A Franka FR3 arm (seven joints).
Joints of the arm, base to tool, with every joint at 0 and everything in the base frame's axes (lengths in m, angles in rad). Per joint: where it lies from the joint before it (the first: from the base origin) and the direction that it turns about. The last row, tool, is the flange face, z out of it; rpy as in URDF.
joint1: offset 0 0 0.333 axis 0 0 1
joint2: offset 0 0 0 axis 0 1 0
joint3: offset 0 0 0.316 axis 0 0 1
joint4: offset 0.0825 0 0 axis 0 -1 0
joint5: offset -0.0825 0 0.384 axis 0 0 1
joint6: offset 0 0 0 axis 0 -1 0
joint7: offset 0.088 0 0 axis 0 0 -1
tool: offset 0 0 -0.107 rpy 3.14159 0 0
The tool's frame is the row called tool.
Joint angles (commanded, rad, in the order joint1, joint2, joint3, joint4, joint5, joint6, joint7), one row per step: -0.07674 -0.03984 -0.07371 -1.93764 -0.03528 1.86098 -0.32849; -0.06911 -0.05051 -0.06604 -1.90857 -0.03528 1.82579 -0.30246; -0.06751 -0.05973 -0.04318 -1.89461 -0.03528 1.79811 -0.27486; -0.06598 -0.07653 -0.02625 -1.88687 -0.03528 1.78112 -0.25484; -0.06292 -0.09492 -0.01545 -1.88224 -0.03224 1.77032 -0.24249; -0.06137 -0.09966 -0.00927 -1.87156 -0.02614 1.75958 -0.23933; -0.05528 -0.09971 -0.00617 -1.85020 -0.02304 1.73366 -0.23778; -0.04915 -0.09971 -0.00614 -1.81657 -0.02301 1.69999 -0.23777
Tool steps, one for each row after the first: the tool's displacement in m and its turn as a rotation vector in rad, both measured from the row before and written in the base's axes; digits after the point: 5 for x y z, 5 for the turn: -0.00021 0.00818 0.01665 -0.00163 -0.00519 -0.01187; -0.00115 0.01348 0.00934 -0.00152 0.00378 -0.00404; -0.00309 0.01031 0.01131 -0.00220 -0.00805 -0.00214; -0.00373 0.00805 0.01110 0.00097 -0.01275 0.00045; -0.00067 0.00476 0.00670 0.00494 -0.00516 0.00297; -0.00032 0.00517 0.00802 0.00288 0.00428 0.00642; -0.00045 0.00321 0.01319 -0.00010 0.00004 0.00538
